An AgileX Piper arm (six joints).
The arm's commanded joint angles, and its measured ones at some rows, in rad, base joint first. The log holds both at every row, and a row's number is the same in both.
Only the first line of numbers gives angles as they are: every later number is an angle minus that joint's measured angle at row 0.
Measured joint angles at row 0:
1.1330 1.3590 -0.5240 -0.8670 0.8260 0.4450
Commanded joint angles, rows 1 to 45:
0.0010 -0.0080 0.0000 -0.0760 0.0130 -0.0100
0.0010 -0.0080 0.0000 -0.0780 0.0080 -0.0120
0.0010 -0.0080 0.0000 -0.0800 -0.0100 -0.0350
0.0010 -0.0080 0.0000 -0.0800 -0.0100 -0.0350
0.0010 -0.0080 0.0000 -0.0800 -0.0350 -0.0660
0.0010 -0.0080 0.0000 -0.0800 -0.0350 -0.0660
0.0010 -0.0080 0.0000 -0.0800 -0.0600 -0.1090
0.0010 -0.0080 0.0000 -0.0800 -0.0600 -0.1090
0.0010 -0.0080 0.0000 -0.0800 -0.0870 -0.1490
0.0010 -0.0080 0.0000 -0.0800 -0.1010 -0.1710
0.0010 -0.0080 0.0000 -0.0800 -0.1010 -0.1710
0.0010 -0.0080 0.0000 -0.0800 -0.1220 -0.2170
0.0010 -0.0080 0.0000 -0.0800 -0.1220 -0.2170
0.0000 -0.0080 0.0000 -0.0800 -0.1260 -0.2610
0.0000 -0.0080 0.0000 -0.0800 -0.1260 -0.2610
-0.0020 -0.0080 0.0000 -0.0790 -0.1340 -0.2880
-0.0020 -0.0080 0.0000 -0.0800 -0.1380 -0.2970
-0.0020 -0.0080 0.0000 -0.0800 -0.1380 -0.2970
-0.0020 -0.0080 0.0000 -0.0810 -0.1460 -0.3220
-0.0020 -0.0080 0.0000 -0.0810 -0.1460 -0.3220
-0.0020 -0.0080 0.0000 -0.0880 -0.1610 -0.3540
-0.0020 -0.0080 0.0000 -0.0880 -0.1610 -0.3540
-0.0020 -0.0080 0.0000 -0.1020 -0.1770 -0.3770
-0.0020 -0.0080 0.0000 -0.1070 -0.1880 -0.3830
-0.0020 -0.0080 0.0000 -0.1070 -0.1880 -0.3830
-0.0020 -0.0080 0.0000 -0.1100 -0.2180 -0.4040
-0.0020 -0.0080 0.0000 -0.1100 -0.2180 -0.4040
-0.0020 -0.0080 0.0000 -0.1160 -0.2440 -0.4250
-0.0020 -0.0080 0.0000 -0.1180 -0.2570 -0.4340
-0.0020 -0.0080 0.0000 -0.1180 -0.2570 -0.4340
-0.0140 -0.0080 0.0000 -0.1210 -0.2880 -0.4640
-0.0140 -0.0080 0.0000 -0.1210 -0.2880 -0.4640
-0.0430 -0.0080 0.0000 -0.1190 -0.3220 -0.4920
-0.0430 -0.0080 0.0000 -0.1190 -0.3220 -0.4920
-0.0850 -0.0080 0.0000 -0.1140 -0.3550 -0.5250
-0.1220 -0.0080 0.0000 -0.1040 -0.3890 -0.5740
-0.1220 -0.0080 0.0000 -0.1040 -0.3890 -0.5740
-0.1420 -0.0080 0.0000 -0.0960 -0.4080 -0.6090
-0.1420 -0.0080 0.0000 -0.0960 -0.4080 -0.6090
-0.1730 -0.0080 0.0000 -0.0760 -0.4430 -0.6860
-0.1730 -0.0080 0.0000 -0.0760 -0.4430 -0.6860
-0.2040 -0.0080 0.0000 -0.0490 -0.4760 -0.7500
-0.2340 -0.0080 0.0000 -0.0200 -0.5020 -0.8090
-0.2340 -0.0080 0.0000 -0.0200 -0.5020 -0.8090
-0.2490 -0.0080 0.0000 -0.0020 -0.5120 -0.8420
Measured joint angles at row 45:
-0.2250 0.0030 0.0040 0.0020 -0.4680 -0.7800
